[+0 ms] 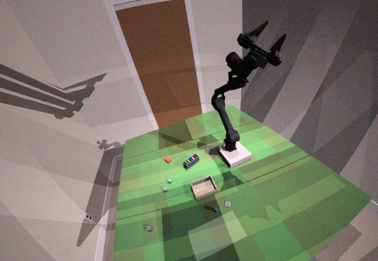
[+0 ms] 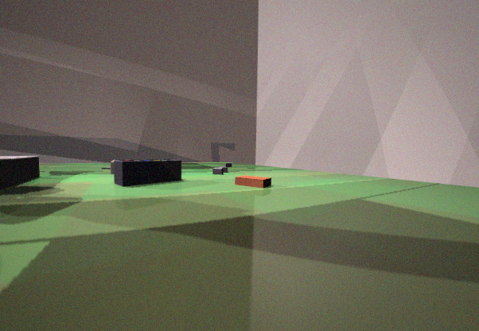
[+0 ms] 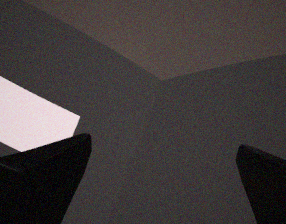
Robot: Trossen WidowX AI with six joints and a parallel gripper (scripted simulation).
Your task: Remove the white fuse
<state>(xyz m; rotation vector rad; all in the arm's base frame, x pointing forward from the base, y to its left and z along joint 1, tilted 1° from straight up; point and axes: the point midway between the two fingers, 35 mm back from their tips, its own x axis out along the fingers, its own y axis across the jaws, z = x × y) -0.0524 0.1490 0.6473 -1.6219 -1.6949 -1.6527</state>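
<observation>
Right now the white fuse is 690 mm below my gripper tip, 350 mm ahead of it and 220 mm to the right of it. The rest, counted from my gripper tip: tray: 710 mm below, 370 mm ahead.
</observation>
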